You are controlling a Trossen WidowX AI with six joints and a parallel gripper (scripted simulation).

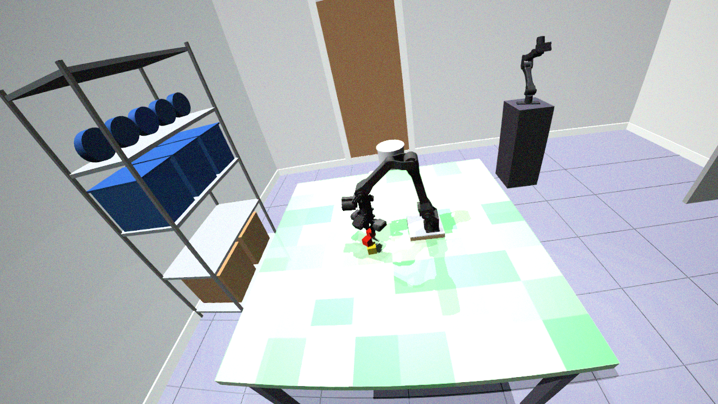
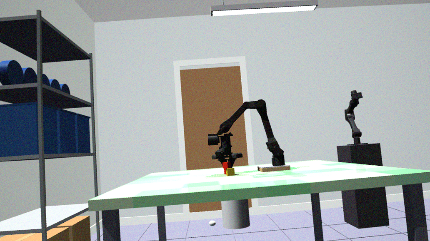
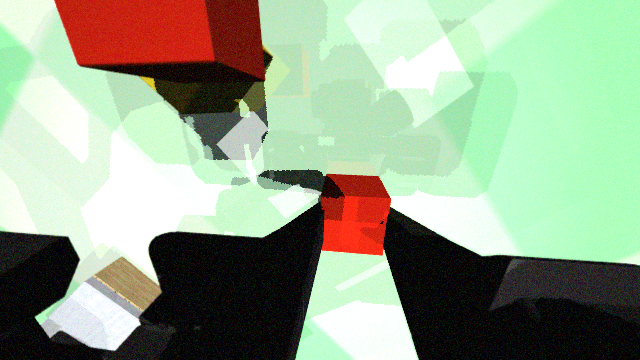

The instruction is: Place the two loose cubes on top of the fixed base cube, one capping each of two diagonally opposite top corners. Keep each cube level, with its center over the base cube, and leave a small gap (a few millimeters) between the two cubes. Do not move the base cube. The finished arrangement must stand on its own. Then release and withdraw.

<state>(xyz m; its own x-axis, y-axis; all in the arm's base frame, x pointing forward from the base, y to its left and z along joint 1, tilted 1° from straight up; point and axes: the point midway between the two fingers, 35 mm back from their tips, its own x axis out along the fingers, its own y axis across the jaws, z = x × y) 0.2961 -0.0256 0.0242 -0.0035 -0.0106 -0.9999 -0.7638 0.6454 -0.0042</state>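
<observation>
My gripper tip is 11 cm to the right of the yellow base cube and 1 cm past it.
</observation>
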